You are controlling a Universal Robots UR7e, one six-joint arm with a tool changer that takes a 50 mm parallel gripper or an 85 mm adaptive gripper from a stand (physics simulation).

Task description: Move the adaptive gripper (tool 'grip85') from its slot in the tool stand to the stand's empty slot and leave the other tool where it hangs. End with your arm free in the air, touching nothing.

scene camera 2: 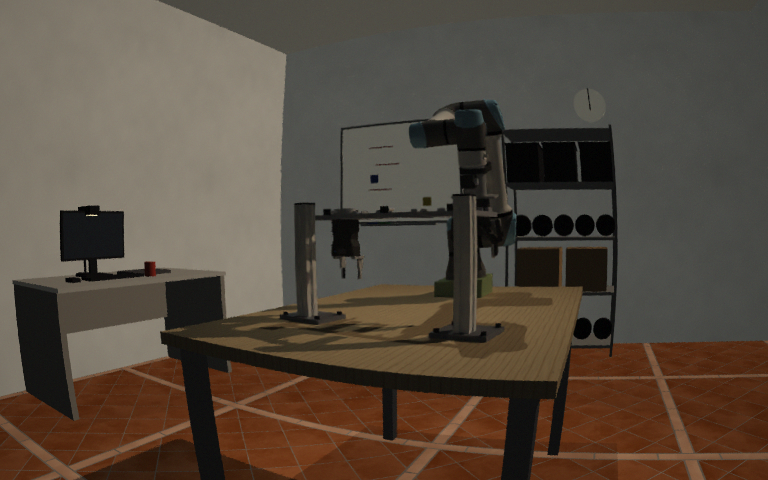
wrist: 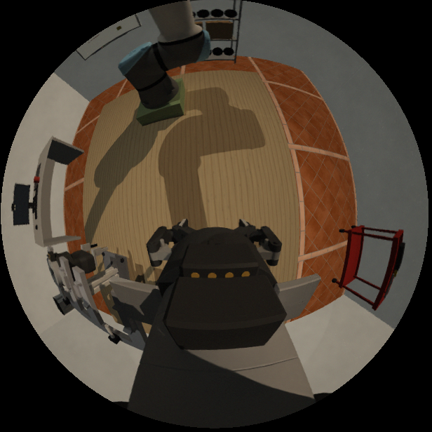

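The adaptive gripper (scene camera 2: 493, 244) (wrist: 213, 224) is on my arm's wrist, pointing down. Its two fingers stand wide apart in the wrist view, with nothing seen between them. In scene camera 2 it is partly hidden behind the right post of the tool stand (scene camera 2: 464, 271) (wrist: 86, 290), its body lower than the rail. Whether its coupling touches the stand is unclear. The other tool, a dark parallel gripper (scene camera 2: 345, 237) (wrist: 82, 261), hangs at the rail's left end, near the left post. No tool hangs from the middle of the rail.
The wooden table (scene camera 2: 526, 356) (wrist: 240, 190) bears the stand and the arm's green base (scene camera 2: 445, 287) (wrist: 161, 114). A desk (scene camera 2: 113, 310) with a monitor (scene camera 2: 92, 234) stands at the left. A shelf rack (scene camera 2: 613, 226) stands behind, and a red frame (wrist: 356, 255) shows at the wrist view's right.
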